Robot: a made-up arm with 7 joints. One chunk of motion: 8 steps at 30 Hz.
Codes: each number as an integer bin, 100 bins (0 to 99) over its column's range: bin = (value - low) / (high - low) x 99, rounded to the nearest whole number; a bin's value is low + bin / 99 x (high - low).
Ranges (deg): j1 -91.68..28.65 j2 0..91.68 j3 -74.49..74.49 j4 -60.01..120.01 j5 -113..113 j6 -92.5..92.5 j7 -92.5..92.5
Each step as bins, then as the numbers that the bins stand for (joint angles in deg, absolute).
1 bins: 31 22 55 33 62 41 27
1 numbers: -54.00 20.37 8.28 0.00 28.54 -15.88 -42.05
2 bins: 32 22 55 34 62 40 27
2 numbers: -52.79 20.37 8.28 1.82 28.54 -17.75 -42.05
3 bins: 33 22 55 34 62 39 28
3 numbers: -51.57 20.37 8.28 1.82 28.54 -19.62 -40.18
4 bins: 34 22 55 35 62 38 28
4 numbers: -50.35 20.37 8.28 3.63 28.54 -21.49 -40.18
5 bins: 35 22 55 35 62 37 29
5 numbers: -49.14 20.37 8.28 3.63 28.54 -23.36 -38.31
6 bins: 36 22 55 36 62 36 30
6 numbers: -47.92 20.37 8.28 5.45 28.54 -25.23 -36.44
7 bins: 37 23 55 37 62 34 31
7 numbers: -46.71 21.30 8.28 7.27 28.54 -28.96 -34.57
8 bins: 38 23 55 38 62 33 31
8 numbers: -45.49 21.30 8.28 9.09 28.54 -30.83 -34.57
